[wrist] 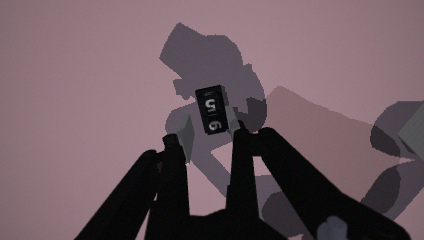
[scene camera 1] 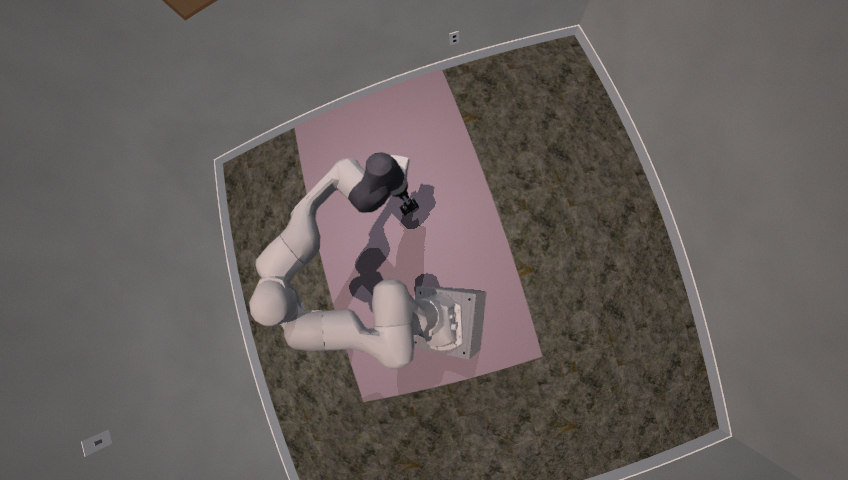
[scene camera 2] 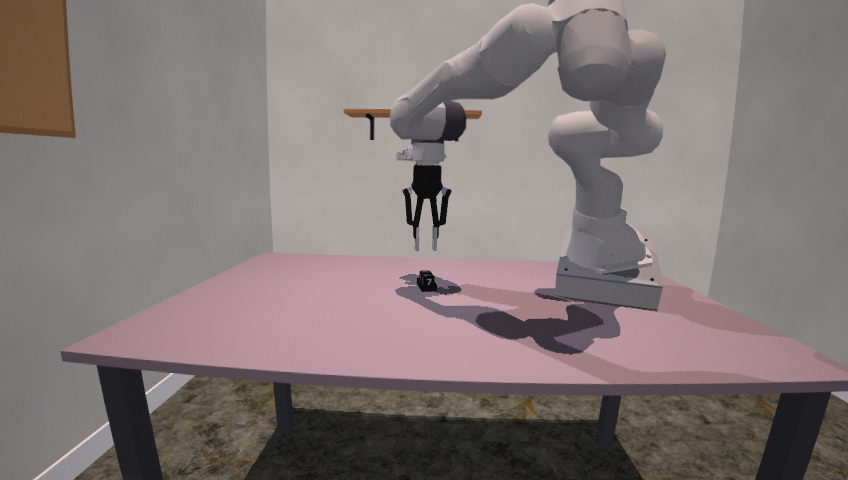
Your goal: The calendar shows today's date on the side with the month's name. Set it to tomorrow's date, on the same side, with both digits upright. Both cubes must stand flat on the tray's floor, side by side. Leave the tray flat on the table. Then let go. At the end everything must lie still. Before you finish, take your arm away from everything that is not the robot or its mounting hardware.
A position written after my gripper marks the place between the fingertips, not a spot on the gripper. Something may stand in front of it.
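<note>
My gripper [scene camera 2: 425, 250] visible. Gripper in wrist view too [wrist: 209, 120].
</note>
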